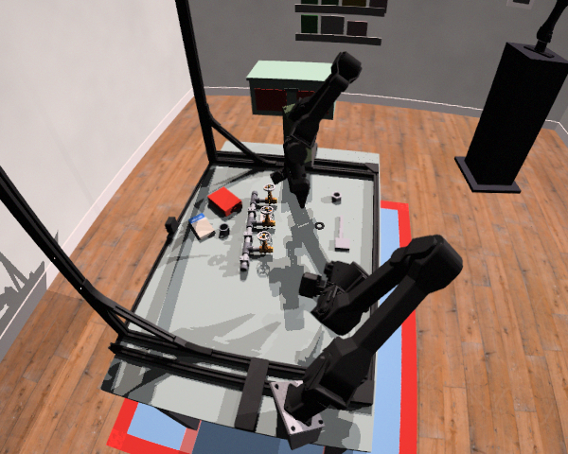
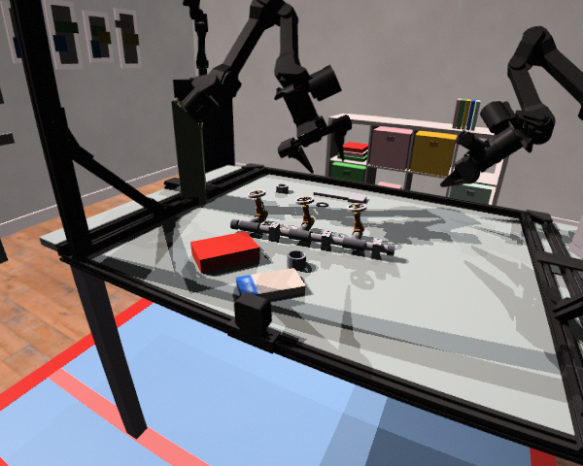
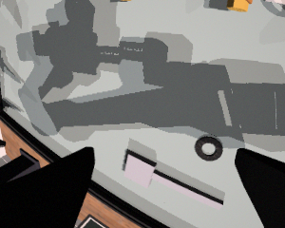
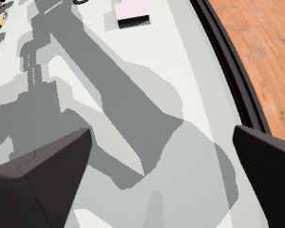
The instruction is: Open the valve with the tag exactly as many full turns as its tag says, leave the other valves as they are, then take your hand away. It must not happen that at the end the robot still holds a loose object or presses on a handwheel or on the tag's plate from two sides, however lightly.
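Now: the white tag 160 mm below my left hand, 130 mm behind it and 50 mm to the left of it. The rest, counted from my left hand: nut (150 mm to the left, 150 mm below, 150 mm ahead); then grey flat piece (160 mm below, 150 mm ahead, 40 mm to the right); then red box (290 mm behind, 150 mm below, 130 mm to the left).
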